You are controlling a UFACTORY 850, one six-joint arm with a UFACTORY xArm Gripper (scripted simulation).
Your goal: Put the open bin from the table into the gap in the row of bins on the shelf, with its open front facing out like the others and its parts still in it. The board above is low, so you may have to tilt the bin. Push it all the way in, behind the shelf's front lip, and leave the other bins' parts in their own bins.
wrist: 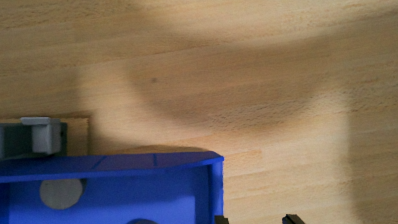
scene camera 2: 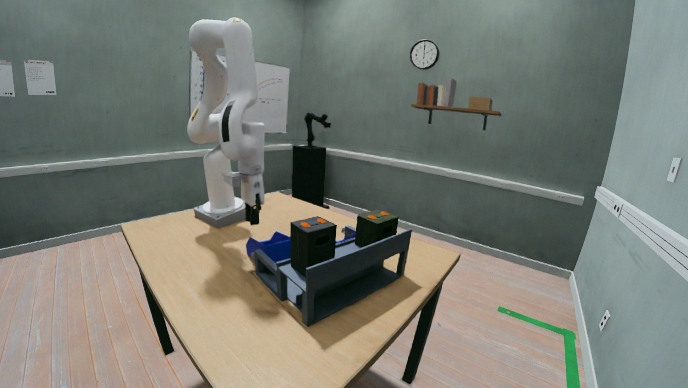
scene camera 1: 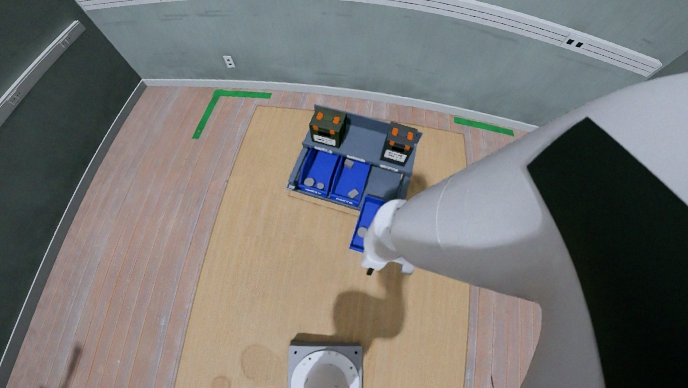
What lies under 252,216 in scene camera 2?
My gripper.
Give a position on a grey shelf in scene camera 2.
347,289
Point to a blue bin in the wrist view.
187,180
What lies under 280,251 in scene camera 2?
A blue bin.
